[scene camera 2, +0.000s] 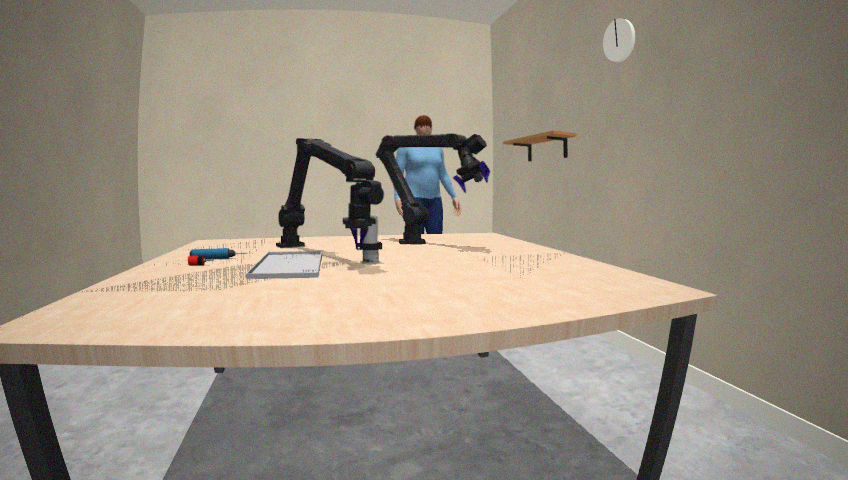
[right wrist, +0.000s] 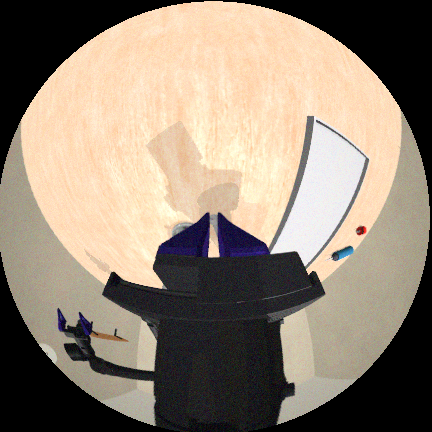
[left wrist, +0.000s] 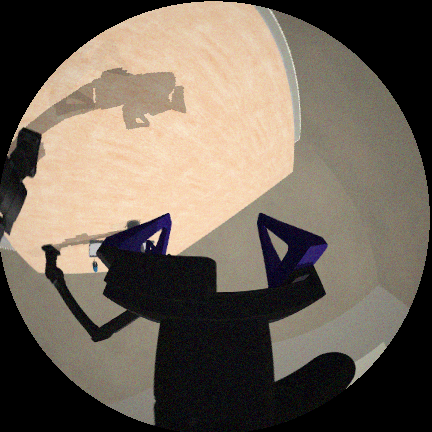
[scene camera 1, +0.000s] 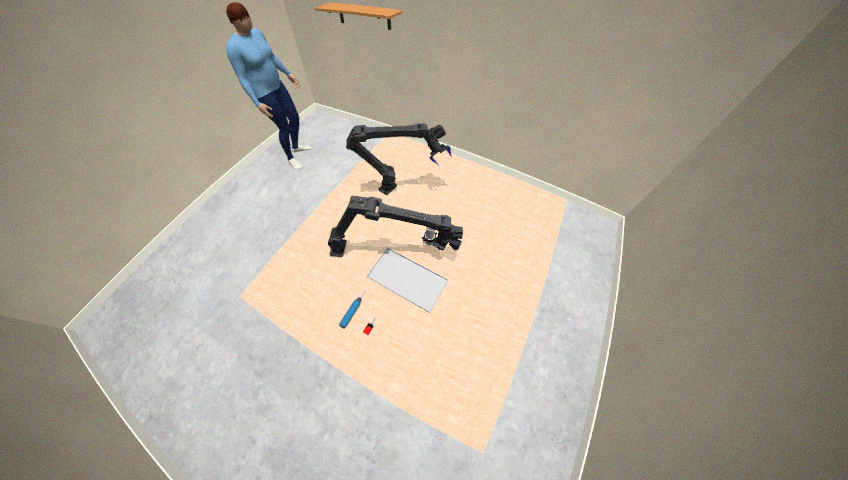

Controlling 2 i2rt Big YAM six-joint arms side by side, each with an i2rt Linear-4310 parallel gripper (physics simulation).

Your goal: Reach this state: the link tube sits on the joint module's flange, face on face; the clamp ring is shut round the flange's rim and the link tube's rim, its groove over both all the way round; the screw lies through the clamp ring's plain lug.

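Frame: origin at the left arm's base, x right, y ahead, z up, level; millimetres.
Seen in the pictures: left gripper, between the fingertips: (scene camera 2: 475, 187) (right wrist: 67, 310) (left wrist: 213, 217) (scene camera 1: 445, 161); right gripper, between the fingertips: (scene camera 2: 358, 249) (right wrist: 213, 217) (left wrist: 147, 239) (scene camera 1: 439, 248); left arm's base, origin of its link: (scene camera 2: 412, 243) (scene camera 1: 387, 188); right arm's base, origin of its link: (scene camera 2: 290, 246) (left wrist: 50, 249) (scene camera 1: 338, 248).
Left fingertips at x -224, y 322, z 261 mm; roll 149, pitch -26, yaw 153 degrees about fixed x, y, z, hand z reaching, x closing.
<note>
Offsets run from my left fingertips to a thing's top centre. "*": to the spot under its first point.
The grey link tube {dx +406, dy +176, dz -101 mm} (scene camera 1: 430, 235) (scene camera 2: 373, 228) stands upright above the grey joint module {dx +406, dy +176, dz -198 mm} (scene camera 2: 370, 256), with the dark clamp ring {* dx +398, dy +212, dz -197 mm} (scene camera 2: 372, 245) round the joint between them. The ring's groove and lugs are too small to make out. My right gripper (scene camera 2: 358, 246) (right wrist: 213, 217) points down close beside the ring, at its left in scene camera 2. Its fingers are shut, with a small grey piece, seemingly the screw {dx +446, dy +259, dz -194 mm} (right wrist: 214, 220), between the tips; most of it is hidden. My left gripper (scene camera 1: 443, 158) (scene camera 2: 475, 185) (left wrist: 213, 217) is open and empty, high above the table and away from the assembly.
A shallow grey tray {dx +687, dy +219, dz -245 mm} (scene camera 1: 407, 279) (scene camera 2: 282, 275) (right wrist: 325, 195) lies near the right arm. Beyond it lie a blue screwdriver {dx +1007, dy +97, dz -220 mm} (scene camera 1: 349, 314) (scene camera 2: 211, 253) (right wrist: 344, 253) and a short red-and-black tool {dx +1021, dy +231, dz -227 mm} (scene camera 1: 368, 328) (scene camera 2: 194, 260) (right wrist: 361, 230). A person (scene camera 1: 255, 65) (scene camera 2: 422, 169) stands behind the arms.
</note>
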